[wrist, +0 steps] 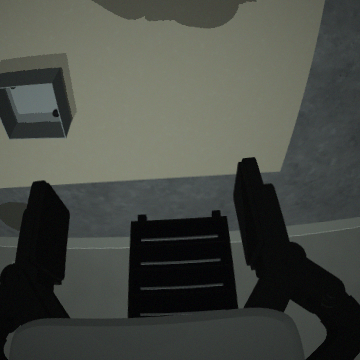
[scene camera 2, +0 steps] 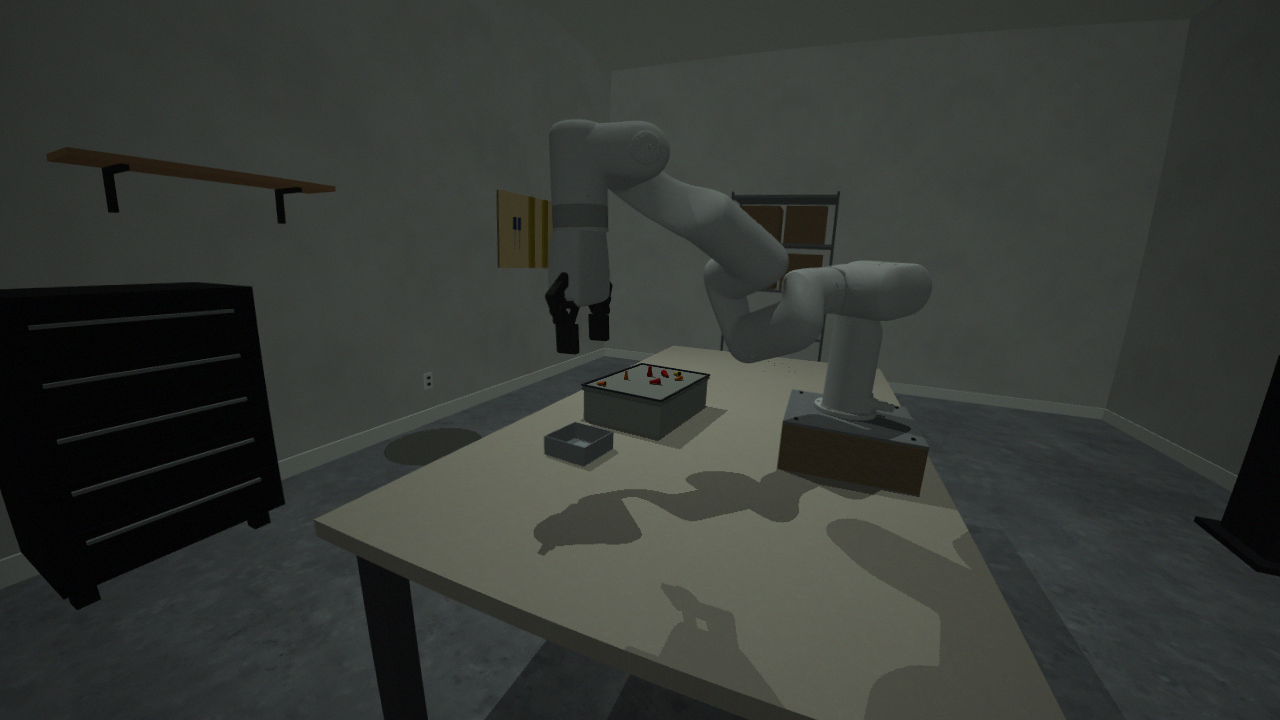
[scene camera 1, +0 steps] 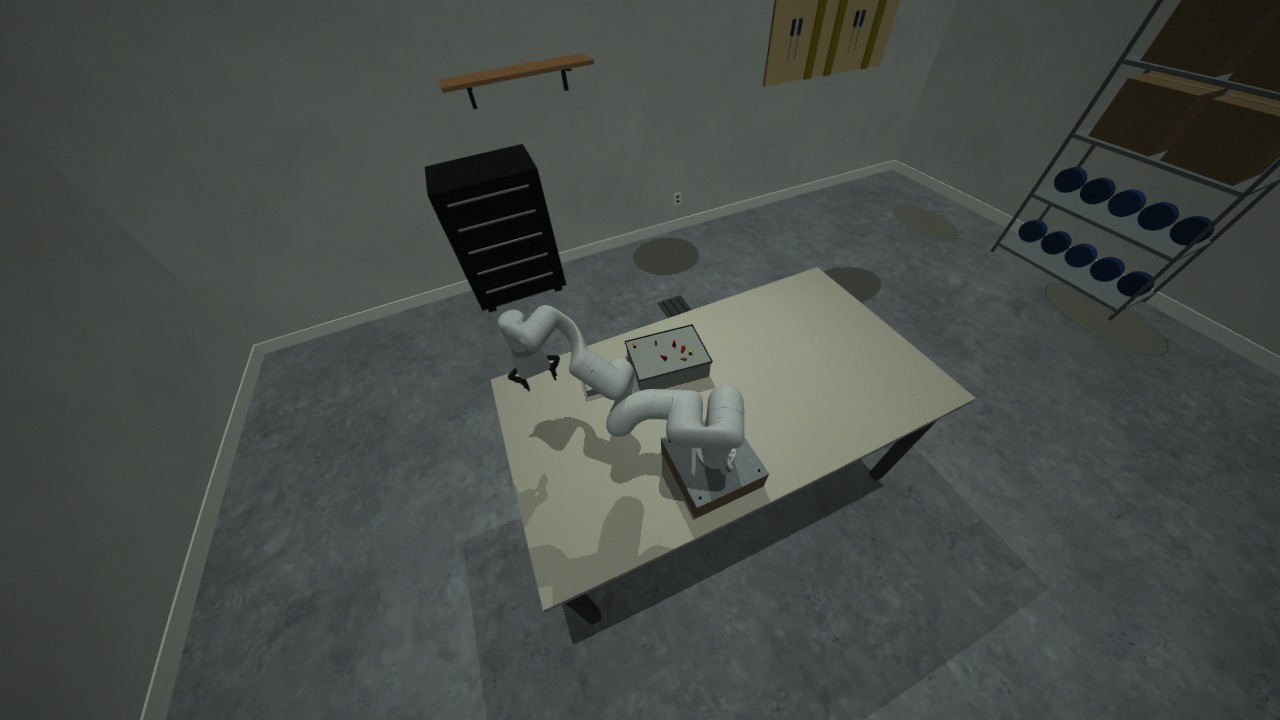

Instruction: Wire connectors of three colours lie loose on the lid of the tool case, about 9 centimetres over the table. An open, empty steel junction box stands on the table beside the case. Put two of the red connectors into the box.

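Pixels of known places: gripper, fingertip midpoint: point(wrist: 143, 186) point(scene camera 2: 584, 346) point(scene camera 1: 541, 382); arm's base at its link origin: point(scene camera 2: 844, 410) point(scene camera 1: 715, 450).
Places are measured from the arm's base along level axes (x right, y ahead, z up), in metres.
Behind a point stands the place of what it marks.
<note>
The grey tool case point(scene camera 1: 677, 373) {z -0.030, x 0.011, y 0.366 m} point(scene camera 2: 617, 414) {z -0.062, x -0.139, y 0.480 m} stands on the table with loose connectors on its lid. Three look red: one point(scene camera 1: 674, 343) {z 0.007, x 0.045, y 0.487 m} point(scene camera 2: 649, 370) {z 0.008, x 0.039, y 0.489 m}, a second point(scene camera 1: 682, 349) {z 0.000, x 0.065, y 0.451 m} point(scene camera 2: 665, 373) {z 0.000, x 0.064, y 0.452 m} and a third point(scene camera 1: 664, 358) {z 0.002, x -0.019, y 0.431 m} point(scene camera 2: 656, 381) {z -0.001, x -0.022, y 0.438 m}. Several look orange, such as one point(scene camera 1: 656, 342) {z 0.003, x -0.020, y 0.523 m} point(scene camera 2: 625, 375) {z 0.002, x -0.026, y 0.526 m}, and one looks yellow point(scene camera 1: 690, 351) {z 0.005, x 0.089, y 0.426 m}. The steel junction box point(scene camera 2: 563, 449) {z -0.076, x -0.343, y 0.483 m} point(wrist: 37, 131) {z -0.073, x -0.290, y 0.530 m} stands beside the case, open, with no connector visible inside; the arm partly hides it in scene camera 1. My gripper point(scene camera 1: 540, 382) {z 0.168, x -0.480, y 0.340 m} point(scene camera 2: 583, 343) {z 0.168, x -0.480, y 0.340 m} point(wrist: 143, 186) {z 0.168, x -0.480, y 0.340 m} is open and empty, high above the table's end, off to the box's side.
The arm's base block point(scene camera 1: 729, 497) {z -0.047, x -0.012, y -0.140 m} point(scene camera 2: 850, 459) {z -0.052, x -0.141, y -0.026 m} stands on the table point(scene camera 1: 841, 358) {z -0.097, x 0.697, y 0.250 m} point(scene camera 2: 465, 519) {z -0.098, x -0.593, y 0.477 m} at its opposite long edge. A black drawer cabinet point(scene camera 1: 501, 223) point(scene camera 2: 134, 402) point(wrist: 180, 275) stands on the floor beyond the table. A wooden shelf point(scene camera 1: 517, 71) point(scene camera 2: 187, 171) hangs on the wall.
</note>
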